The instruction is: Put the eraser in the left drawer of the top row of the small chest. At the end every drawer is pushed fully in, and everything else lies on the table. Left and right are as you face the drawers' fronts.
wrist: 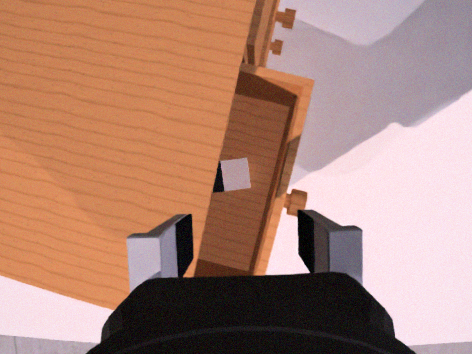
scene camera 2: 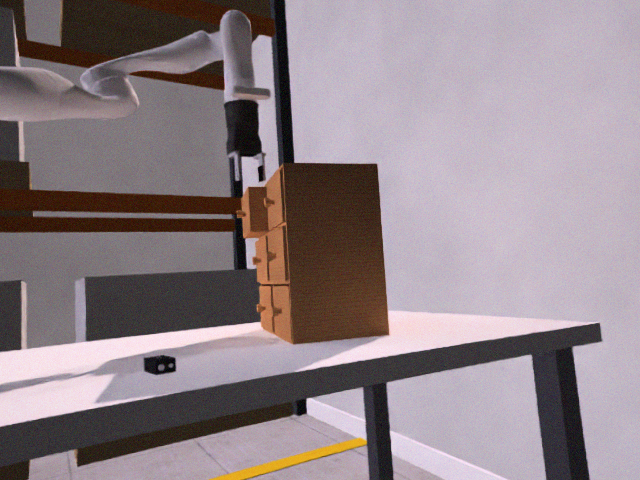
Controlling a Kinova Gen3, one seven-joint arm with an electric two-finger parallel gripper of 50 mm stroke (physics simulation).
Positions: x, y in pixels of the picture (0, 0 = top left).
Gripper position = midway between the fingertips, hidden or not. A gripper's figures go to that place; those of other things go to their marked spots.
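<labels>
Taking the small wooden chest [wrist: 120, 120] and the eraser [wrist: 233, 174] together, I find their marked spots 0.11 m apart. My gripper [wrist: 245, 234] is 0.19 m from the lens. The small wooden chest is 0.22 m from the lens, and the eraser is 0.30 m from the lens.
</labels>
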